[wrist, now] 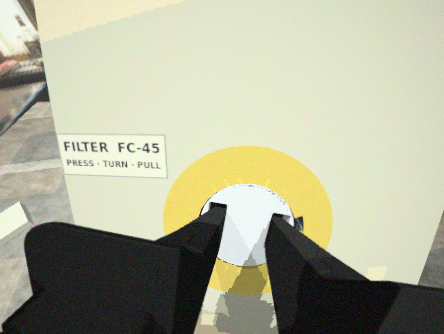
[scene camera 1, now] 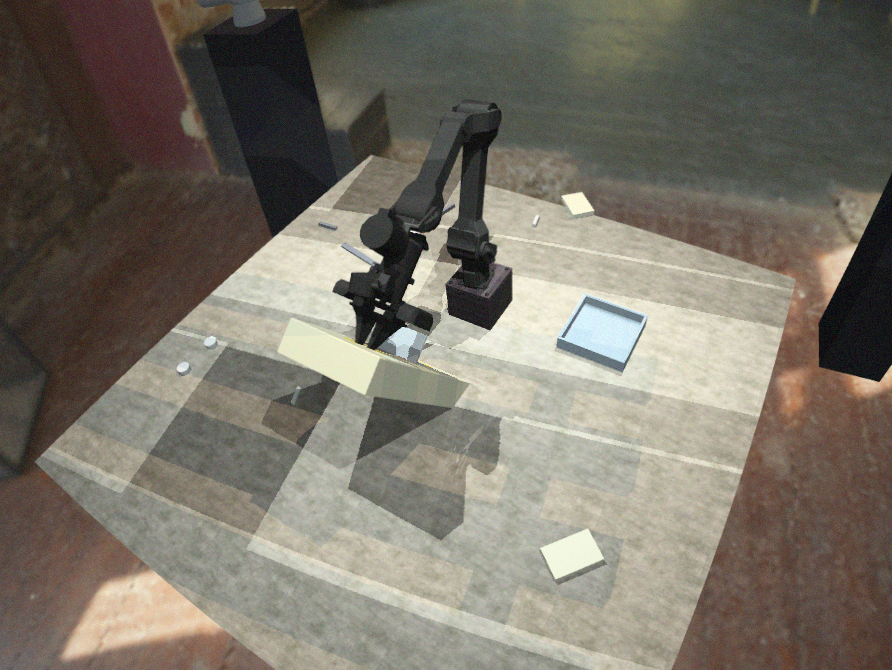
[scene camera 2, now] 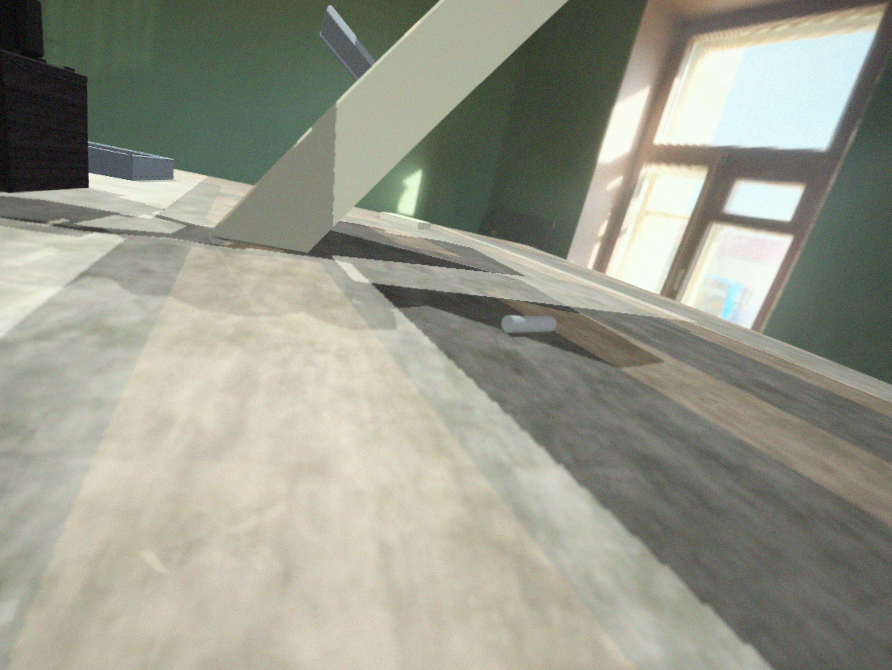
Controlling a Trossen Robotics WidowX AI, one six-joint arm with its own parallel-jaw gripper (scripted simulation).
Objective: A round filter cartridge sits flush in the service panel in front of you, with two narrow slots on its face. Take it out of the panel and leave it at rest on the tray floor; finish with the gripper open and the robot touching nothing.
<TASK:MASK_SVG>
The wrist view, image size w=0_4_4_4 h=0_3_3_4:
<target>my gripper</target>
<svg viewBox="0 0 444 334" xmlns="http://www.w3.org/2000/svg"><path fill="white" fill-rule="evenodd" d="M273 213L265 241L266 266L279 334L444 334L444 289L386 280L370 281L370 279L358 273L346 263L335 258L327 250L319 247L313 240L293 225L287 223L279 215ZM227 206L218 204L182 228L156 240L86 228L67 222L46 222L30 228L24 238L24 250L33 296L29 297L7 320L5 319L1 325L3 332L0 332L0 334L194 334L219 252Z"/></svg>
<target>round white filter cartridge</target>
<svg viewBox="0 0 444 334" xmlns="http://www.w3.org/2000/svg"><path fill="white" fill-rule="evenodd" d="M217 191L206 201L201 215L218 204L227 206L217 257L238 266L256 266L266 263L265 241L273 213L279 215L290 225L293 225L291 209L287 202L278 193L256 184L236 184Z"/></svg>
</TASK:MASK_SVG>
